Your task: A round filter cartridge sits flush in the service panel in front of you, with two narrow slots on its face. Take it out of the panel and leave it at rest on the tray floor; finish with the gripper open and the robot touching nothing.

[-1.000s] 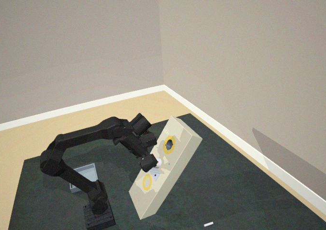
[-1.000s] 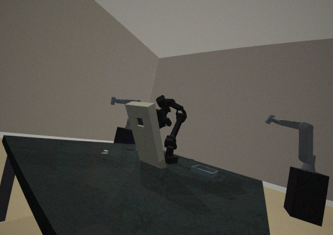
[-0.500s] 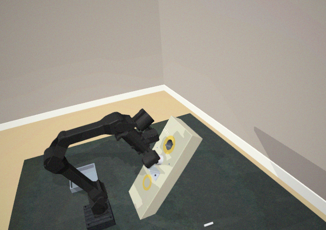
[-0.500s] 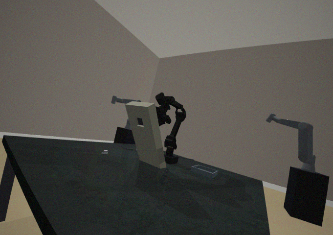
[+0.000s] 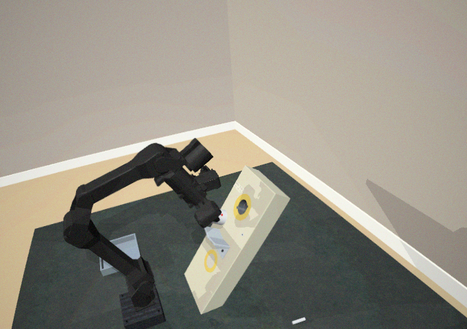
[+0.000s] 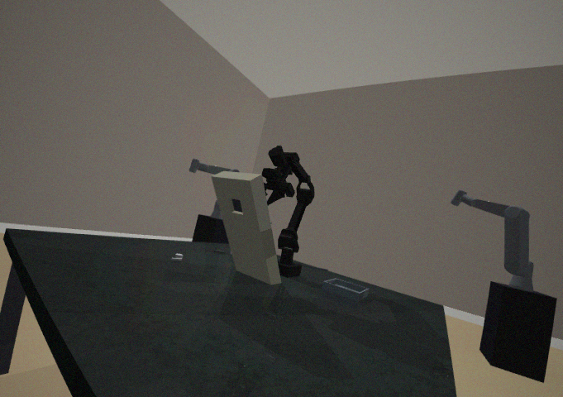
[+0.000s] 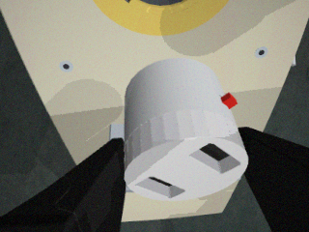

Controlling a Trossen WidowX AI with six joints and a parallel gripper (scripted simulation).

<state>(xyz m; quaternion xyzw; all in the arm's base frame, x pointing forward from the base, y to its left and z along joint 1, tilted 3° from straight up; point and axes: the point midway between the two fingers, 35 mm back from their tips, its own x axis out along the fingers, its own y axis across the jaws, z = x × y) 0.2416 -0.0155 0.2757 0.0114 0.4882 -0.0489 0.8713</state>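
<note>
My gripper tip is now 29 cm past the grey tray, 31 cm to the right of it and 28 cm above it. Also, from my gripper tip: grey ledge (10 cm below); then round filter cartridge (right at my gripper tip); then small white piece (11 cm ahead, 26 cm to the right, 28 cm below).
</note>
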